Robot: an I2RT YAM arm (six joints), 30 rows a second.
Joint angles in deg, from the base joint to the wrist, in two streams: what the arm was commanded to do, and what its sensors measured. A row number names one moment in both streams.
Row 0, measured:
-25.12 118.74 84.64 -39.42 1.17 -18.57
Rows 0 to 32, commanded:
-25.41 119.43 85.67 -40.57 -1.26 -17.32
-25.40 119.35 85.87 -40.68 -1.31 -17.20
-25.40 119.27 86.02 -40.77 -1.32 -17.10
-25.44 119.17 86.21 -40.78 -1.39 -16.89
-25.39 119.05 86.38 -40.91 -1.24 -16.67
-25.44 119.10 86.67 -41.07 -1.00 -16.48
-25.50 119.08 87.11 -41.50 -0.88 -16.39
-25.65 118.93 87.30 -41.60 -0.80 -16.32
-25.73 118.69 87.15 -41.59 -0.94 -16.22
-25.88 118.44 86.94 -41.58 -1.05 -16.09
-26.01 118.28 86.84 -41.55 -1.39 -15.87
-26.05 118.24 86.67 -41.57 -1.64 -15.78
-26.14 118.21 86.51 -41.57 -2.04 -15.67
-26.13 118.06 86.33 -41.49 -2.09 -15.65
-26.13 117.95 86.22 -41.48 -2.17 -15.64
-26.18 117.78 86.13 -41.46 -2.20 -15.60
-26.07 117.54 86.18 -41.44 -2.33 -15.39
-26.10 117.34 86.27 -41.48 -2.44 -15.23
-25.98 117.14 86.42 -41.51 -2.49 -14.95
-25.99 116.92 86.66 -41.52 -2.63 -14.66
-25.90 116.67 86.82 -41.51 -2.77 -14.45
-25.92 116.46 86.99 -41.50 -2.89 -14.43
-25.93 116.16 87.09 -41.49 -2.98 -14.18
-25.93 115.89 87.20 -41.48 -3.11 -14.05
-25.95 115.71 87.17 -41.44 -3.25 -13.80
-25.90 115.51 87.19 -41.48 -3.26 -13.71
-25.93 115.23 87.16 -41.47 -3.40 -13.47
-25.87 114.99 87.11 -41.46 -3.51 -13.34
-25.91 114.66 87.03 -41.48 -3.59 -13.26
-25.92 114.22 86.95 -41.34 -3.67 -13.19
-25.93 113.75 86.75 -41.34 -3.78 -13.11
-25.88 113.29 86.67 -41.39 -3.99 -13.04
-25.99 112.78 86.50 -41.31 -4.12 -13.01
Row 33, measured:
-25.80 116.31 85.62 -41.41 -2.20 -14.33
